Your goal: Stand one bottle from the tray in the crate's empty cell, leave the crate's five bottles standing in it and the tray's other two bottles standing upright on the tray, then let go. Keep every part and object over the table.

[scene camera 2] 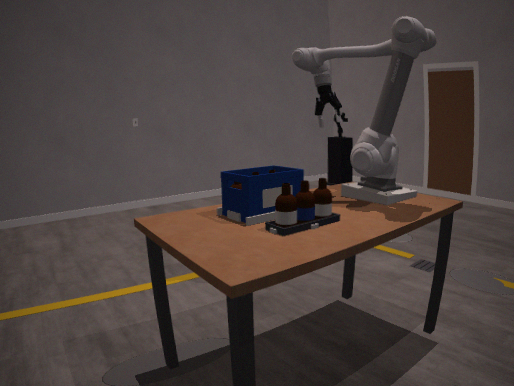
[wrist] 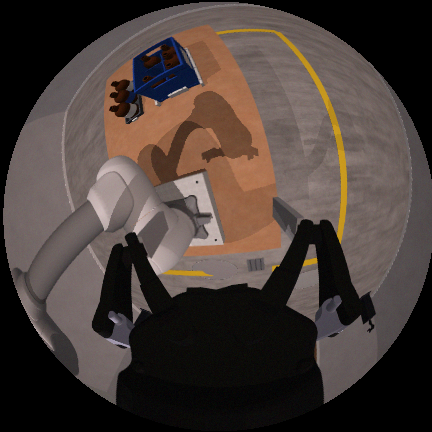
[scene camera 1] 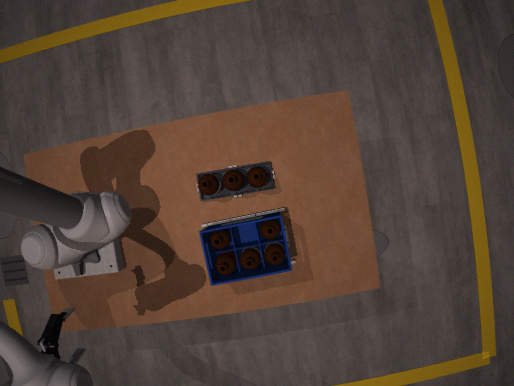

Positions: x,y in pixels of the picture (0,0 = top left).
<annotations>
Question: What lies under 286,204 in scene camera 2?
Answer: A white-labelled bottle.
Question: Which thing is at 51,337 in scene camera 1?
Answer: My gripper.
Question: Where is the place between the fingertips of my gripper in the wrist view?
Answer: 218,213
</annotations>
